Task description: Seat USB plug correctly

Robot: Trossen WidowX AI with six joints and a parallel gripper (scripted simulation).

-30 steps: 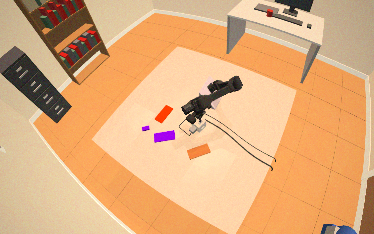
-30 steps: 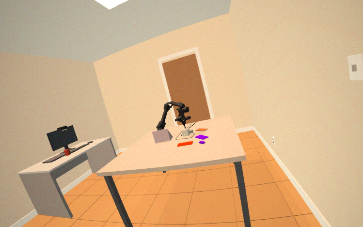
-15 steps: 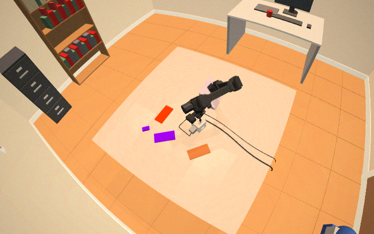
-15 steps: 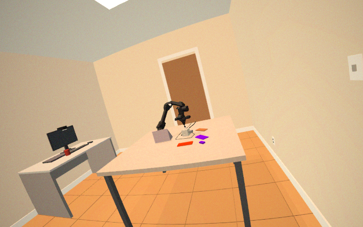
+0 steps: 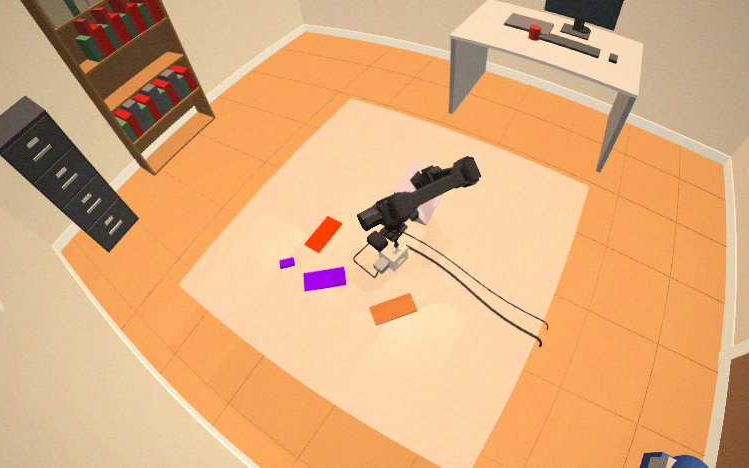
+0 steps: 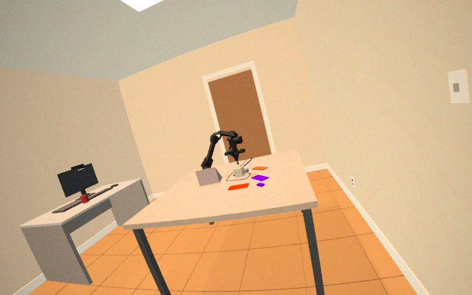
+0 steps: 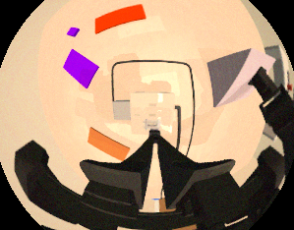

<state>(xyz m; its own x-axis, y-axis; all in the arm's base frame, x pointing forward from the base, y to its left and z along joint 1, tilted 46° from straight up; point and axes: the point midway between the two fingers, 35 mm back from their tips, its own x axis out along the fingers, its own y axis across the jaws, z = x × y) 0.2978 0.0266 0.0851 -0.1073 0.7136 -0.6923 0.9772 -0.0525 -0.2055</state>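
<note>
My gripper tip is now 20 mm above the USB plug.
</note>
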